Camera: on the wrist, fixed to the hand. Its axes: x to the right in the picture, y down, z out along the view.
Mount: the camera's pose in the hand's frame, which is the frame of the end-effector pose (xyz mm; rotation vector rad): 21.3 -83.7 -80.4 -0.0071 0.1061 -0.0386
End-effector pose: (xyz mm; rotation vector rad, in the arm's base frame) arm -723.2 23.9 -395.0 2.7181 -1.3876 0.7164
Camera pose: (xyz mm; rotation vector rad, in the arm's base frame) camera -679.7 75.2 -298.1 2.6507 -1.3093 0.8379
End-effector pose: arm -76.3 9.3 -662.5 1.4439 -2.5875 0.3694
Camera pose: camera -14.9 -27.1 -568.6 1.4291 -2.4719 0.4194
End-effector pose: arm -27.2 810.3 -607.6 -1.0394 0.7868 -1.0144
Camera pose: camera -115.7 751.6 -556.1 -1.0165 0.8600 -1.1076
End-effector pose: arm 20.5 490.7 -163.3 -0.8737 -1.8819 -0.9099
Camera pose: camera -26.9 386.4 -135.1 -0.7805 -1.8107 -0.9682
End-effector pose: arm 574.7 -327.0 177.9 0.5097 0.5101 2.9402
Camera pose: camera 531.5 -269.7 84.2 0.3404 0.5147 2.9427
